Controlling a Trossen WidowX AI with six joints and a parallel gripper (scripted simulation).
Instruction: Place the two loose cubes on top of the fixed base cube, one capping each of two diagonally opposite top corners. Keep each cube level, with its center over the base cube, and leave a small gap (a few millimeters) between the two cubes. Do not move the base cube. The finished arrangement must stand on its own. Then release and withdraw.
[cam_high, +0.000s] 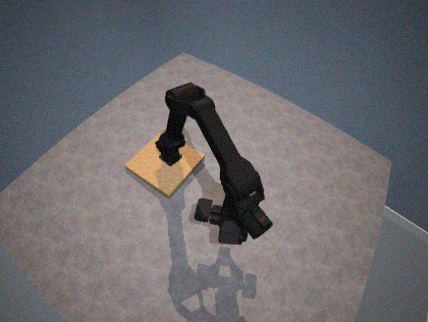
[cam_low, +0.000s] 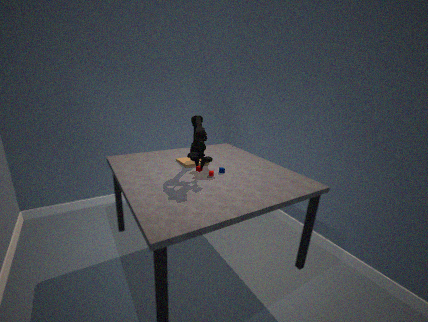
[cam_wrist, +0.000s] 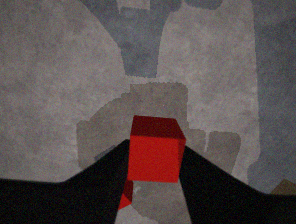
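Right now my gripper tip is 50 mm past the blue cube, 210 mm to the right of it and 60 mm above it. Round my gripper tip: red cube: right at my gripper tip.
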